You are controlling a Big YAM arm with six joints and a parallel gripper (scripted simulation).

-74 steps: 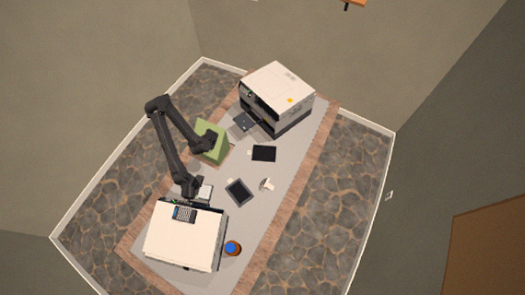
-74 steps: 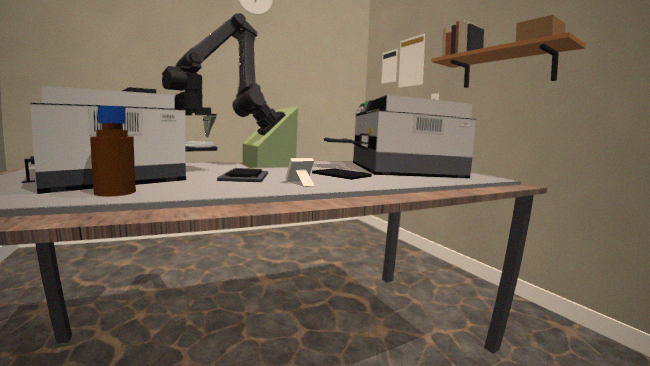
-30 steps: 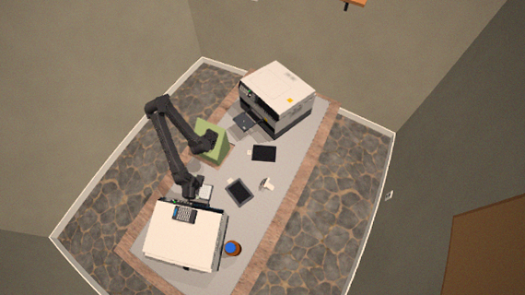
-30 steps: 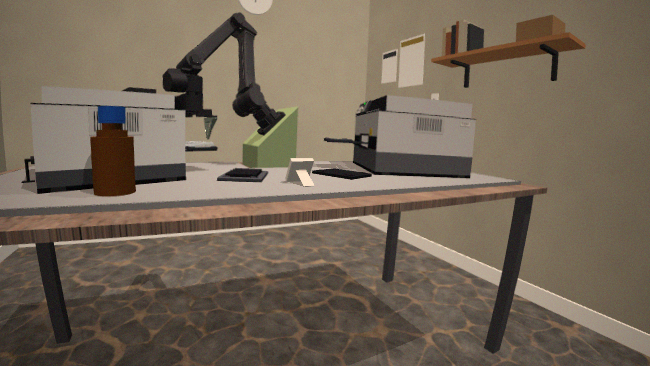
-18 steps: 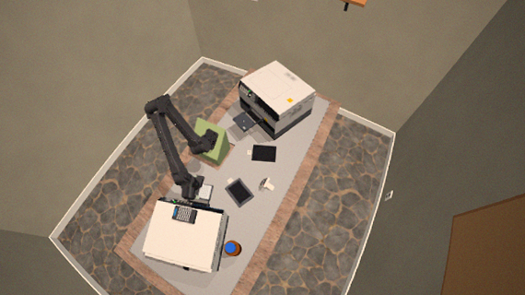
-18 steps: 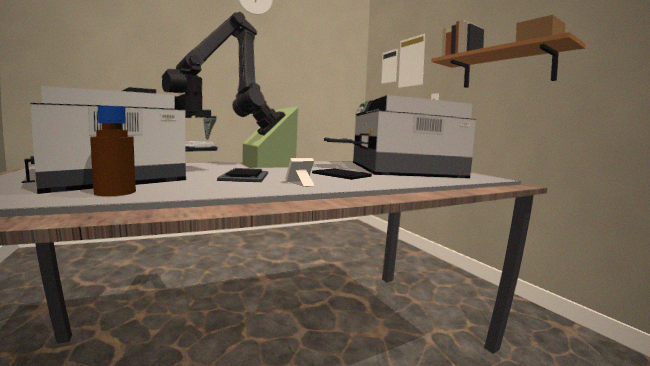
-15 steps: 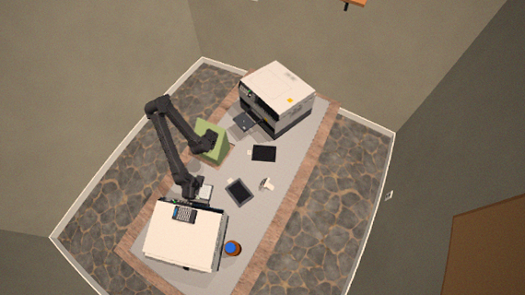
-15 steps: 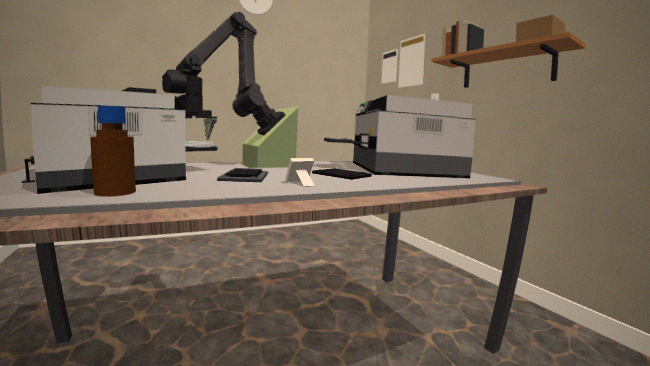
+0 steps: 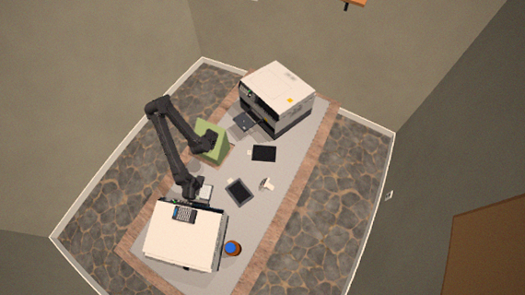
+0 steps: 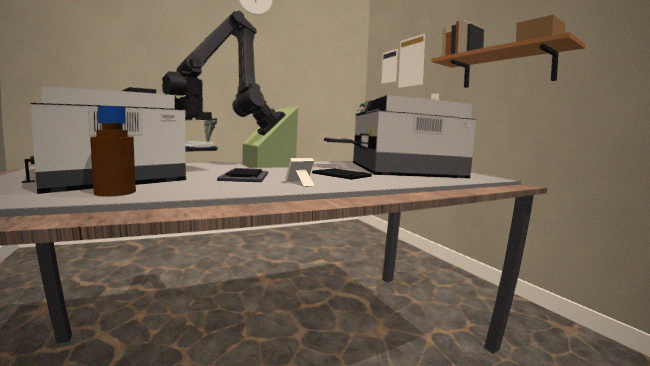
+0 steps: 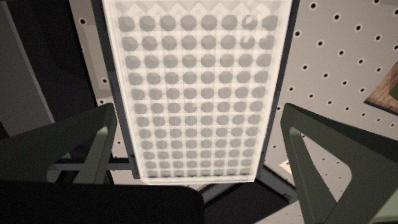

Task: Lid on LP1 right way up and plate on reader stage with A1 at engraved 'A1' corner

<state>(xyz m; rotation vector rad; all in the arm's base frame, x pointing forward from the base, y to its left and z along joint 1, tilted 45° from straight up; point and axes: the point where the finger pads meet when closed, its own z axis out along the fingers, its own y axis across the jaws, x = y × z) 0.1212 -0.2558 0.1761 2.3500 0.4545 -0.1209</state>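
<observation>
The lidded white well plate lies 10 mm below my hand. Round my hand: brown capped bottle: 360 mm ahead, 190 mm to the right, 10 mm above; then dark lid: 190 mm ahead, 130 mm to the left, 90 mm below; then grey pad: 190 mm ahead, 130 mm to the left, 100 mm below.
</observation>
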